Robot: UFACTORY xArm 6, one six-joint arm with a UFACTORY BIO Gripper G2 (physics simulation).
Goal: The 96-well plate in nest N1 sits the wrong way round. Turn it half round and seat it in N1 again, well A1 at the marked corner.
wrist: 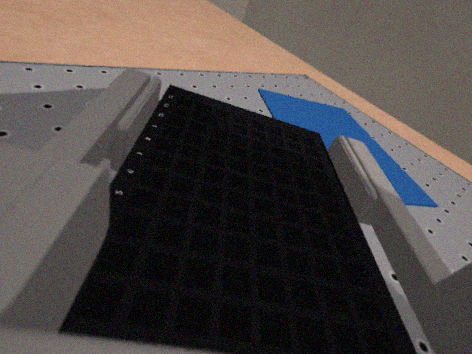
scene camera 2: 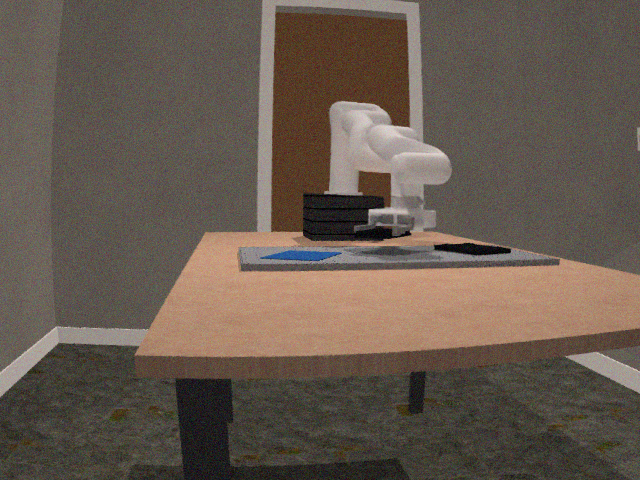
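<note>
The black 96-well plate (scene camera 2: 376,234) (wrist: 220,215) is held above the grey perforated board (scene camera 2: 310,266) (wrist: 55,77). Small white column numbers run along its left edge in the wrist view; well A1 cannot be made out. My gripper (scene camera 2: 379,230) (wrist: 245,132) is shut on the plate, one finger along each long side. A dark shadow lies on the board below it in the scene view. Nest N1 and its marked corner cannot be made out.
A flat blue pad (scene camera 2: 301,255) (wrist: 320,115) lies on the board, at its left in the scene view. A flat black item (scene camera 2: 473,249) lies at the board's right. The black block (scene camera 2: 336,217) under the arm's base stands behind the board on the wooden table (scene camera 2: 361,310).
</note>
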